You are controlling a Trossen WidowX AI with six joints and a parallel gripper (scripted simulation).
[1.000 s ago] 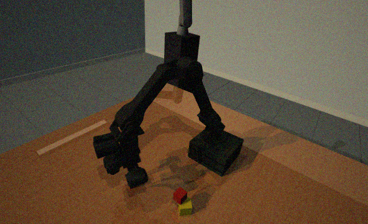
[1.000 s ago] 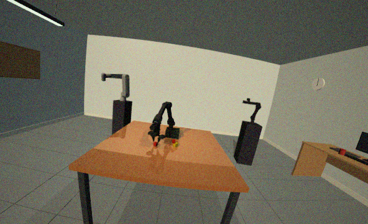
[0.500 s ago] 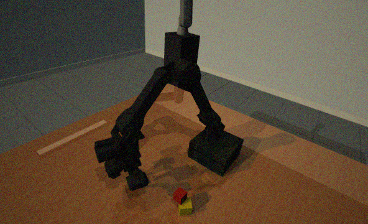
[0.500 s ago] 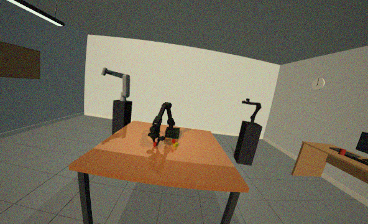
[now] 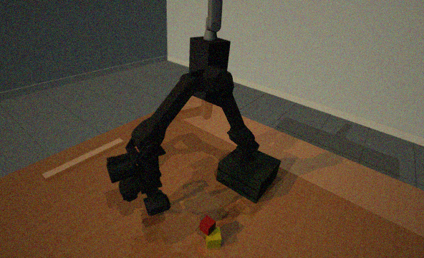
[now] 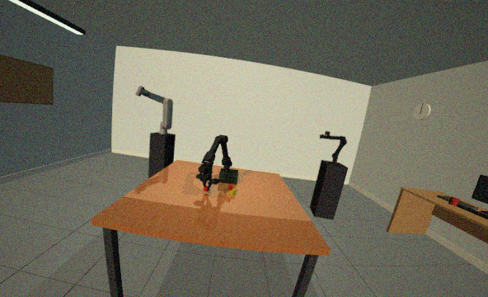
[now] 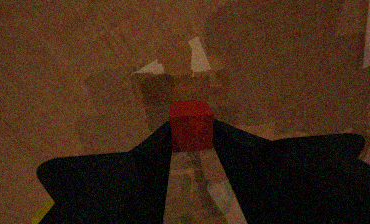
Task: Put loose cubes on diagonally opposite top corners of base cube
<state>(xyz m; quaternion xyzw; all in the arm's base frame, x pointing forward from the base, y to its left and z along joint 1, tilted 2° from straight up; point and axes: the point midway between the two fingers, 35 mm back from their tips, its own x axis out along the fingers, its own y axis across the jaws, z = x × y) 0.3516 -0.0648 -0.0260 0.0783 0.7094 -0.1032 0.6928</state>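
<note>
Right now my gripper tip is 200 mm to the right of the yellow base cube, 80 mm past it and 20 mm above it.
</note>
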